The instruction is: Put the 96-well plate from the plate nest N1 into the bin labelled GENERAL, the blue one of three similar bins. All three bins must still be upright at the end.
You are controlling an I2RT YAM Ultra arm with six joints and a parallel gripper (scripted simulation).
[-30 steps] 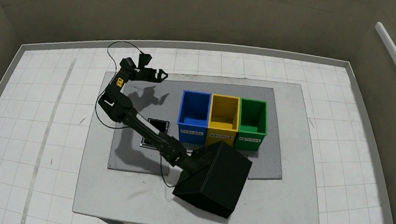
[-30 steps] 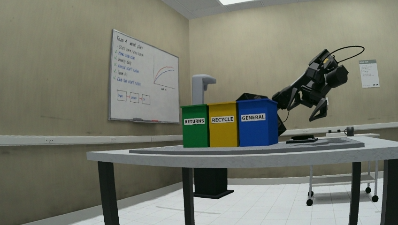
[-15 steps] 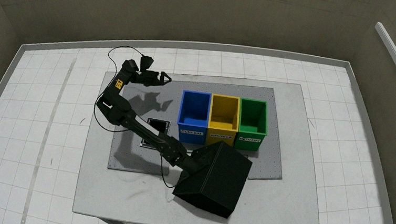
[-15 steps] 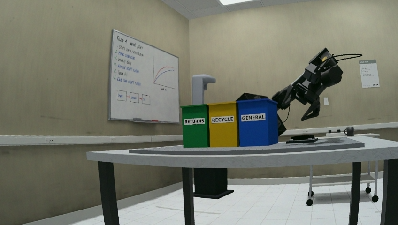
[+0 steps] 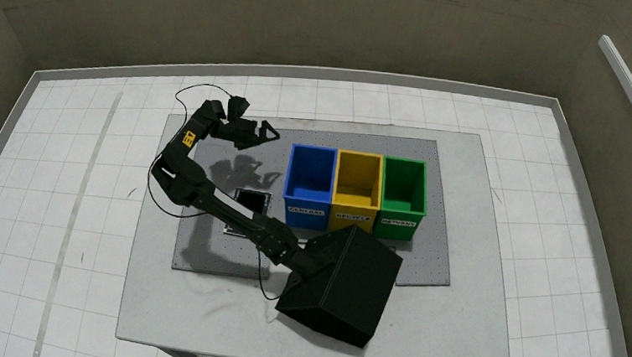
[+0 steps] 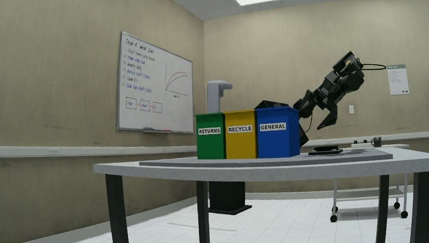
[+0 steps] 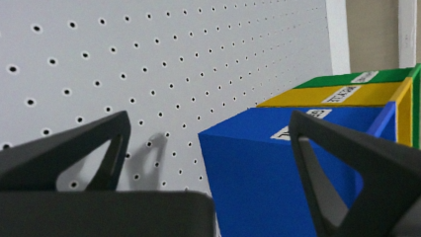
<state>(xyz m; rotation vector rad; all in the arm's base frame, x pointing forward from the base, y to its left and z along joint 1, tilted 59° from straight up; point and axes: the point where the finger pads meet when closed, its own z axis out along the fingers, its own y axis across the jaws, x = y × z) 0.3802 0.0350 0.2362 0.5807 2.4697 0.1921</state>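
Now: hand 20 cm past the black 96-well plate, 2 cm to the right of it and 11 cm above it. Round my hand: yellow recycle bin (11 cm behind, 29 cm to the right, 4 cm below); then plate nest N1 (20 cm behind, 2 cm to the left, 12 cm below); then blue general bin (12 cm behind, 16 cm to the right, 4 cm below).
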